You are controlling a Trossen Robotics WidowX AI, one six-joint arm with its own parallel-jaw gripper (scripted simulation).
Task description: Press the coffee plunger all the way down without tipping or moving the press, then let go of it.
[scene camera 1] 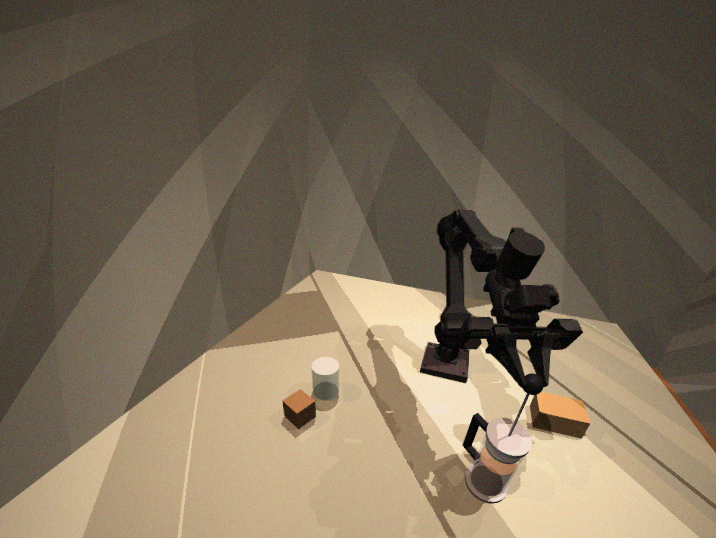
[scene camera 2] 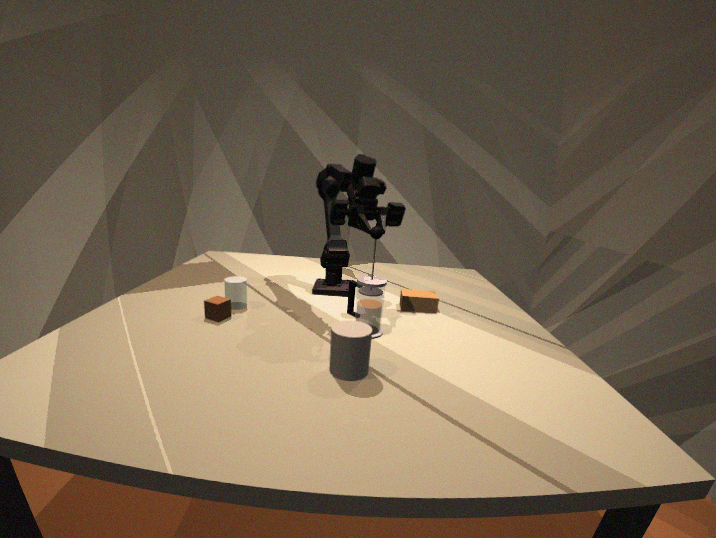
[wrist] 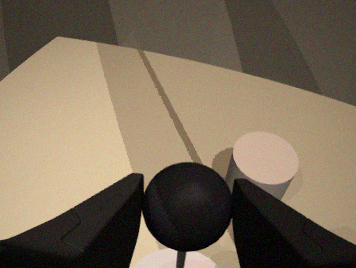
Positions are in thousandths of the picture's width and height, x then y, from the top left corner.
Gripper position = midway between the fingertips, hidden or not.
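There's a coffee press (scene camera 1: 707,824), (scene camera 2: 517,551), and I can see an orange block (scene camera 1: 793,774) and a small brown cube (scene camera 1: 418,759) as well. As for my gripper (scene camera 1: 747,718), (scene camera 2: 527,432), (wrist: 529,703), that's visible too.
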